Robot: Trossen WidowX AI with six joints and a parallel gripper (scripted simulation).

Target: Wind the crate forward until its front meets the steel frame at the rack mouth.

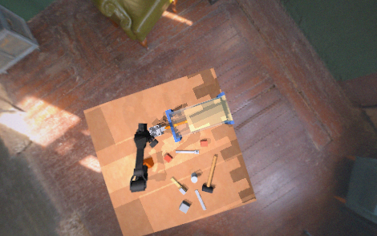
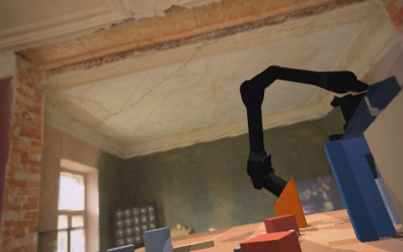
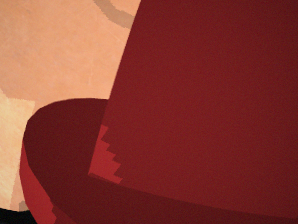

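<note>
Right now my gripper tip is 2 cm below the winch handle, 2 cm past it and 1 cm to the left of it. Also, from my gripper tip: grey hand winch: 6 cm below, 3 cm ahead, 1 cm to the left; red knob: 5 cm behind, 5 cm above, 3 cm to the right; clear-panelled guard cubby: 44 cm ahead, 4 cm to the left, 3 cm above.
</note>
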